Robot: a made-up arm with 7 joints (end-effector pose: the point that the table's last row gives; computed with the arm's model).
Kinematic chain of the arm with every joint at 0, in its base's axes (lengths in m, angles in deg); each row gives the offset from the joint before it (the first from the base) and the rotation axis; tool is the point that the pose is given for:
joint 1: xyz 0 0 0.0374 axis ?
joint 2: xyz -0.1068 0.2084 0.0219 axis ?
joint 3: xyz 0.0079 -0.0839 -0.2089 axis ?
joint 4: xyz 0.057 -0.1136 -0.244 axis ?
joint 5: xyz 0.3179 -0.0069 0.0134 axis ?
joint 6: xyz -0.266 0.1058 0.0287 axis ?
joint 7: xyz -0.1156 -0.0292 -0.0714 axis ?
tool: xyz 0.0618 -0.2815 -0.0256
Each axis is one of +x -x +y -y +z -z.
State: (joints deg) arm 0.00 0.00 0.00 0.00 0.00 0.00 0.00
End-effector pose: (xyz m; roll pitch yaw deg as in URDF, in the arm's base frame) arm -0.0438 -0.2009 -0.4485 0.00 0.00 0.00
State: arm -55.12 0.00 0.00 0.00 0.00 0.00 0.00
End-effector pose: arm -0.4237 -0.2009 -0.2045 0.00 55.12 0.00
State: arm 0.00 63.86 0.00 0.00 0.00 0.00 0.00
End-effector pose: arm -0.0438 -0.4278 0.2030 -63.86 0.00 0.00
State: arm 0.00 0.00 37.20 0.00 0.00 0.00 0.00
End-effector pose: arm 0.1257 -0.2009 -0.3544 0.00 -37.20 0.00
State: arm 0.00 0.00 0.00 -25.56 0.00 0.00 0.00
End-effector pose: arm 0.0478 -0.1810 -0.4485 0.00 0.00 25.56
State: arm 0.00 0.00 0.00 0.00 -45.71 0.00 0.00
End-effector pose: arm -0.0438 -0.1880 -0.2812 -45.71 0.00 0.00
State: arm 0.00 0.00 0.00 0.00 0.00 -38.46 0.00
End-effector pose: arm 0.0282 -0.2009 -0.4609 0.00 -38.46 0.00
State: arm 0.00 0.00 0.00 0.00 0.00 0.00 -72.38
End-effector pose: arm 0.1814 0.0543 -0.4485 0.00 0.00 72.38
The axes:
joint 1: -y
joint 2: -x
joint 3: -y
joint 4: -z
joint 5: +x
joint 6: +y
joint 7: -z

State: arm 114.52 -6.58 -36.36 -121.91 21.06 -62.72 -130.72
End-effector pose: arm 0.2640 0.0252 -0.2349 23.37 38.73 -74.09
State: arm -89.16 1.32 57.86 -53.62 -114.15 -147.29 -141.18
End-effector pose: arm -0.3668 0.0552 -0.4392 76.15 54.25 15.95
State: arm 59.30 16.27 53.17 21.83 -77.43 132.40 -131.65
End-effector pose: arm 0.5400 0.0047 0.1199 21.37 -51.11 46.32
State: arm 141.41 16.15 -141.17 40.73 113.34 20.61 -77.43
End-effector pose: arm 0.3855 -0.1144 -0.0539 165.69 -55.49 -104.05
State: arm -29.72 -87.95 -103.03 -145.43 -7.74 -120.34 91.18
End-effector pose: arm -0.4471 0.1034 0.3360 -95.65 -44.65 56.92
